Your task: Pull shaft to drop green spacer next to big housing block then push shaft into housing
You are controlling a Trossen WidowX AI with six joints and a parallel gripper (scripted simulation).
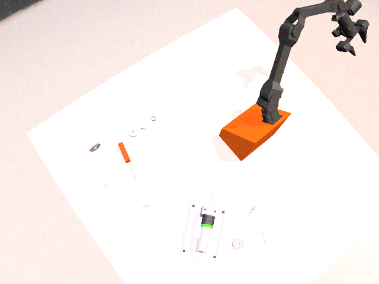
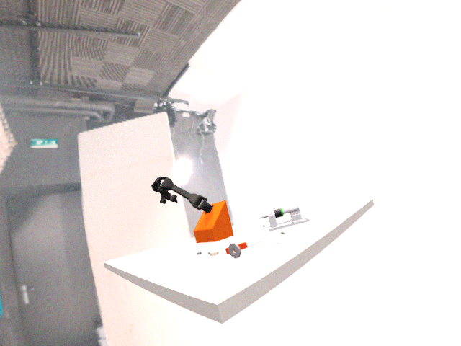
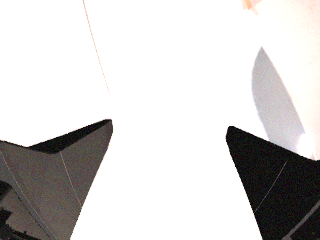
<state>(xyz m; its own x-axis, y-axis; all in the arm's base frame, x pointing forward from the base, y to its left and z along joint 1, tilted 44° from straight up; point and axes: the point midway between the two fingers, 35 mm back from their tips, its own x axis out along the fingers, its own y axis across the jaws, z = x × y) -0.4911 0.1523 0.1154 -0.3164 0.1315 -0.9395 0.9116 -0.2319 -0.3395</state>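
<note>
Now: gripper tip 950 mm short of the shaft, 260 mm above it and 50 mm to the right of it. Also, from my gripper tip: bolt (770 mm ahead, 330 mm below, 160 mm to the left); then green spacer (980 mm ahead, 260 mm below, 80 mm to the left).
</note>
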